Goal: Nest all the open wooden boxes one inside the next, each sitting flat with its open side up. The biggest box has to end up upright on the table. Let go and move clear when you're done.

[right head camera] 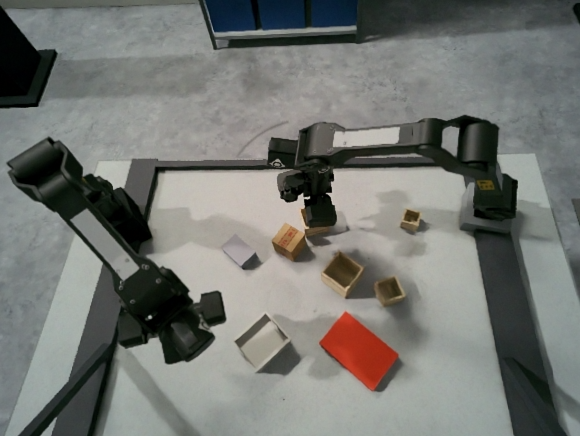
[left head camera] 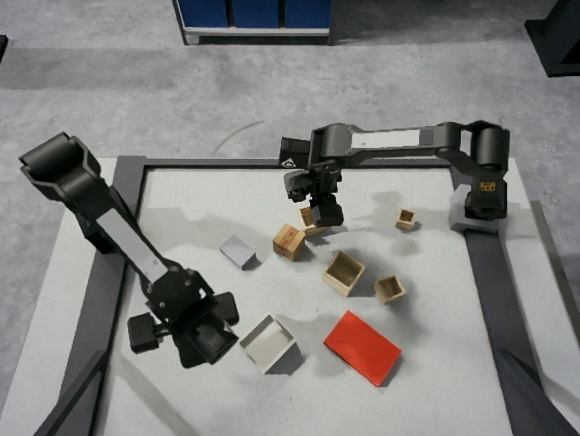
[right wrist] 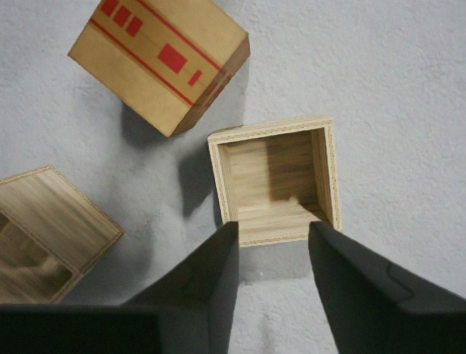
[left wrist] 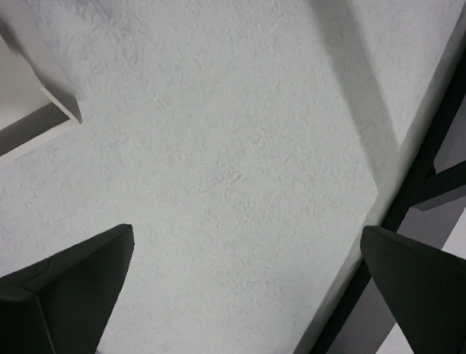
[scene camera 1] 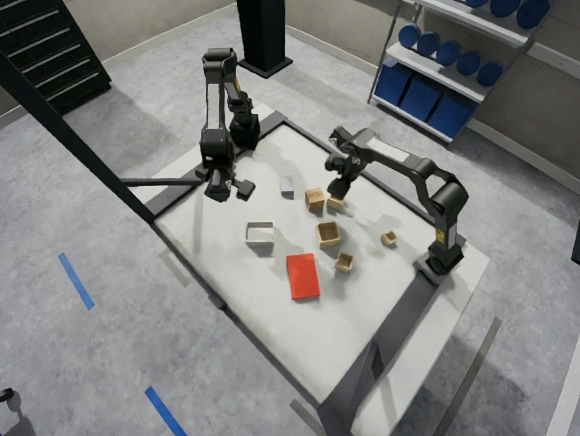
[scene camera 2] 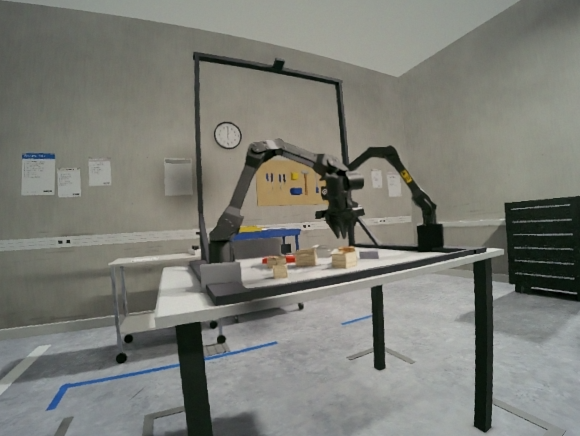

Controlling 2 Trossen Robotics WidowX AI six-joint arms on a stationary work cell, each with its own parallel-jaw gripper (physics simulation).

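Places are measured from the left arm's base along level axes (x ahead, y left, z up), in centimetres.
Where they show: left gripper, fingertip midpoint: (left wrist: 250,236) (scene camera 2: 349,228); right gripper, fingertip midpoint: (right head camera: 314,207) (left head camera: 315,207) (right wrist: 273,233) (scene camera 2: 341,238); left arm's base, link origin: (right head camera: 107,210) (scene camera 1: 243,120) (scene camera 2: 430,224); right arm's base, link origin: (right head camera: 490,205) (left head camera: 479,206) (scene camera 1: 438,262) (scene camera 2: 221,266).
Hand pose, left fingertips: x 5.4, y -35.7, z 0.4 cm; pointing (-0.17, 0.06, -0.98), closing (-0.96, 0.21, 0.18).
Note:
Things, the pixels of their top centre, and the offset from my left fingertips.
- largest box, top centre: (right head camera: 342,270) (left head camera: 344,269) (scene camera 1: 328,231) (scene camera 2: 305,250) dx +36.3, dy -3.9, dz -6.3 cm
- smaller box, top centre: (right head camera: 390,288) (left head camera: 390,286) (scene camera 1: 345,260) (scene camera 2: 276,256) dx +43.4, dy -12.4, dz -7.9 cm
- smallest box, top centre: (right head camera: 411,216) (left head camera: 406,216) (scene camera 2: 279,266) (scene camera 1: 391,236) dx +58.6, dy +0.2, dz -8.7 cm
- closed cardboard box, top centre: (right wrist: 154,44) (left head camera: 289,237) (right head camera: 288,237) (scene camera 1: 315,194) (scene camera 2: 346,247) dx +29.5, dy +9.6, dz -6.1 cm
- grey block, top centre: (left head camera: 237,249) (right head camera: 238,249) (scene camera 1: 286,183) (scene camera 2: 368,250) dx +17.7, dy +14.4, dz -8.8 cm
- whitish open tray, top centre: (left head camera: 266,339) (right head camera: 259,338) (scene camera 1: 259,229) (scene camera 2: 323,245) dx +13.0, dy -8.0, dz -6.8 cm
- red flat box, top centre: (right head camera: 358,348) (left head camera: 362,346) (scene camera 1: 302,274) (scene camera 2: 281,257) dx +30.6, dy -19.5, dz -9.8 cm
Several open wooden boxes stand apart, open side up. The largest box (left head camera: 344,272) (right head camera: 342,274) (scene camera 1: 328,234) stands mid-table. A smaller box (left head camera: 390,289) (right head camera: 389,291) (scene camera 1: 344,262) is right of it in the head views, and the smallest box (left head camera: 405,220) (right head camera: 411,220) (scene camera 1: 389,238) stands nearer the right arm's base. Another box (scene camera 1: 335,203) (right wrist: 245,175) lies below my right gripper (right wrist: 273,233) (scene camera 2: 341,235), which partly hides it in the head views. The right fingers are partly open and empty, above this box. My left gripper (left wrist: 250,236) is wide open and empty over the table's left side.
A closed cardboard box (left head camera: 289,242) (right wrist: 160,60) stands close beside the box under the right gripper. A grey block (left head camera: 238,251) is farther left. A whitish open tray (left head camera: 268,343) (scene camera 1: 260,234) and a red flat box (left head camera: 362,347) (scene camera 1: 303,276) lie nearer the front.

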